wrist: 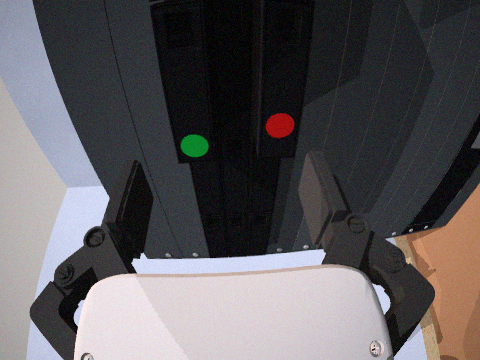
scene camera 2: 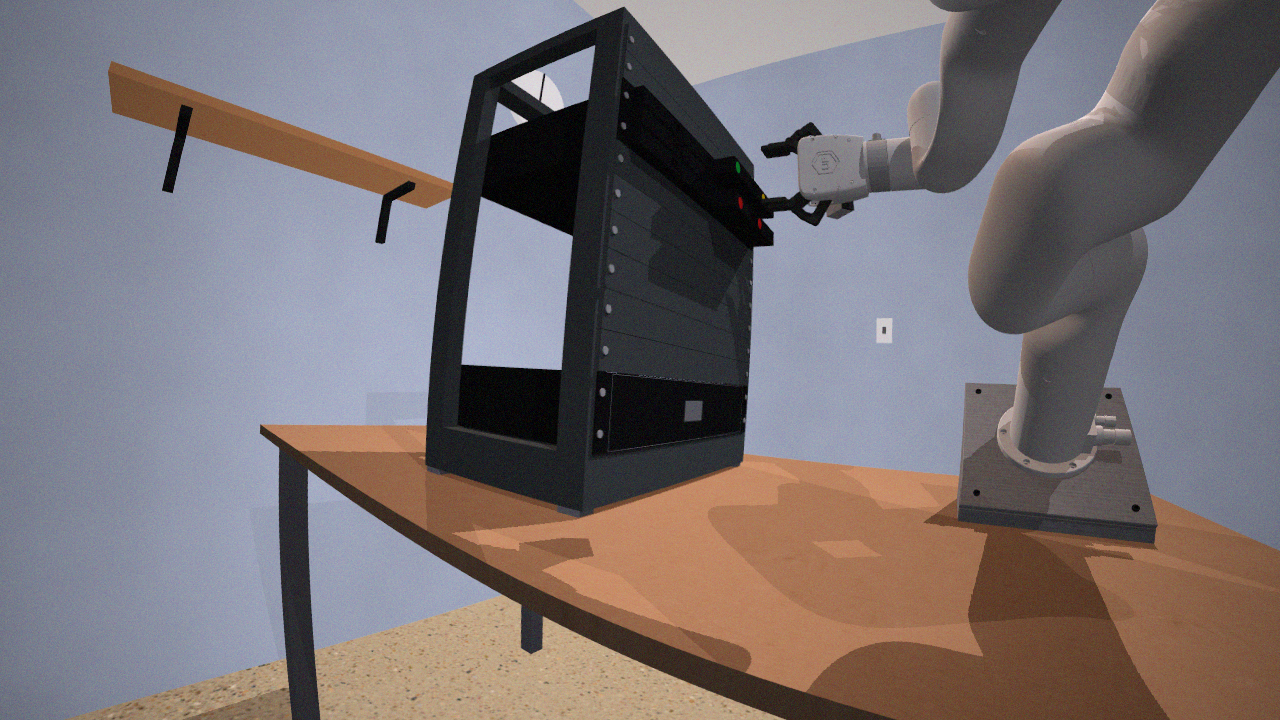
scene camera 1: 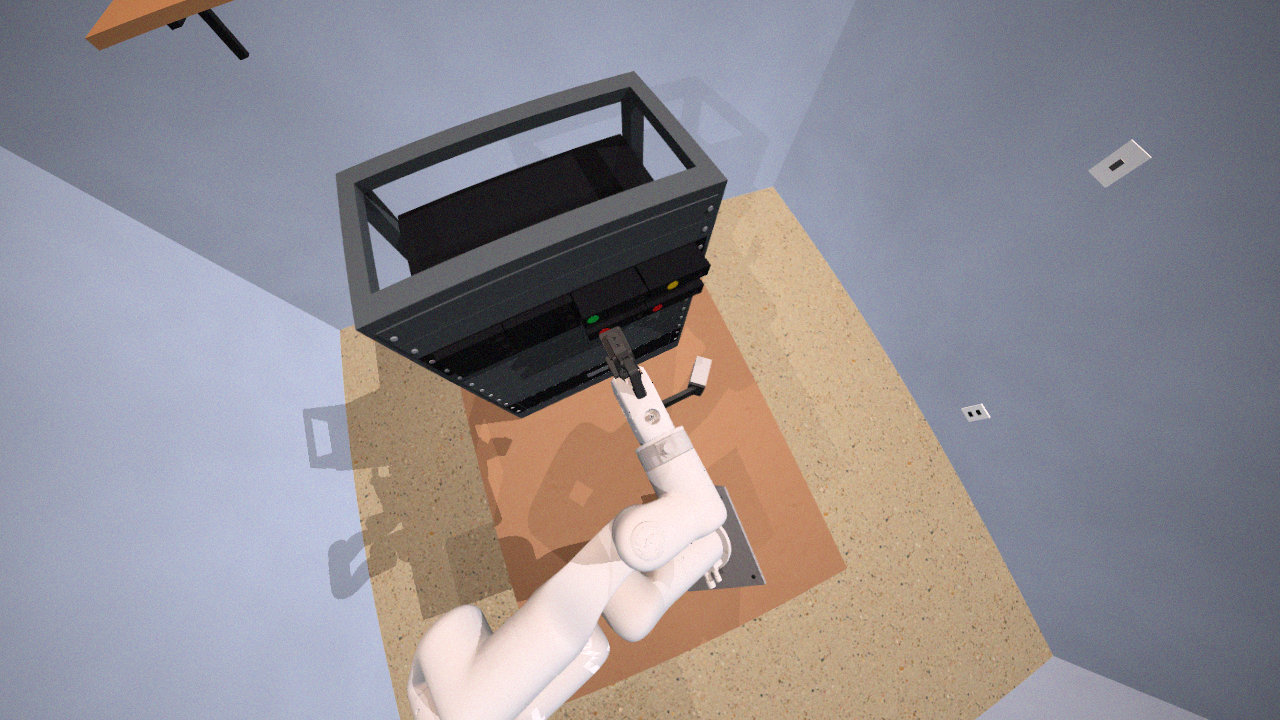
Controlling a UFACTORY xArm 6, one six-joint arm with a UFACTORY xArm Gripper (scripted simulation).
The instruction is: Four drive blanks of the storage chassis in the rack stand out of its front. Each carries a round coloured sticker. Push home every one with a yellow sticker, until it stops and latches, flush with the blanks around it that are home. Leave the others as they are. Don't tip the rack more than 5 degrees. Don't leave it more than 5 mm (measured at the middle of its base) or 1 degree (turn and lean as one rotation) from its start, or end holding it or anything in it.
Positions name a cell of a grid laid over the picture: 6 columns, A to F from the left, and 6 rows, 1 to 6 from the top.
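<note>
Scene camera 2 shows my gripper (scene camera 2: D2) and a green-stickered drive blank (scene camera 2: D2). Scene camera 1 also shows my gripper (scene camera 1: C3).
</note>
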